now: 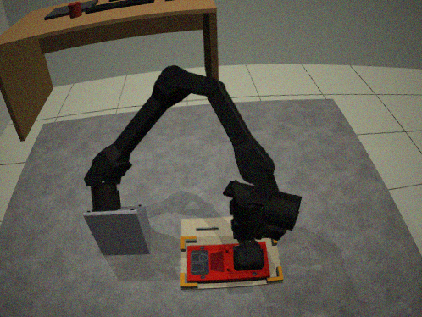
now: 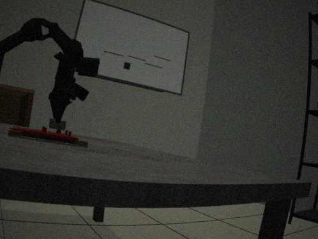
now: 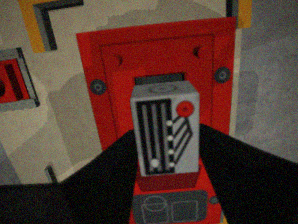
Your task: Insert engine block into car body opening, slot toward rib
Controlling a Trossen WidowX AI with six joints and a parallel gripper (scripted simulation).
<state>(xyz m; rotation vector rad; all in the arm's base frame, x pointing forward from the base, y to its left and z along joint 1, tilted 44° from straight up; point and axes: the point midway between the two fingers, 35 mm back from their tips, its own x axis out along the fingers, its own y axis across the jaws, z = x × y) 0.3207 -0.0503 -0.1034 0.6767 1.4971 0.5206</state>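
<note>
My gripper tip is now 10 mm above the grey engine block.
</note>
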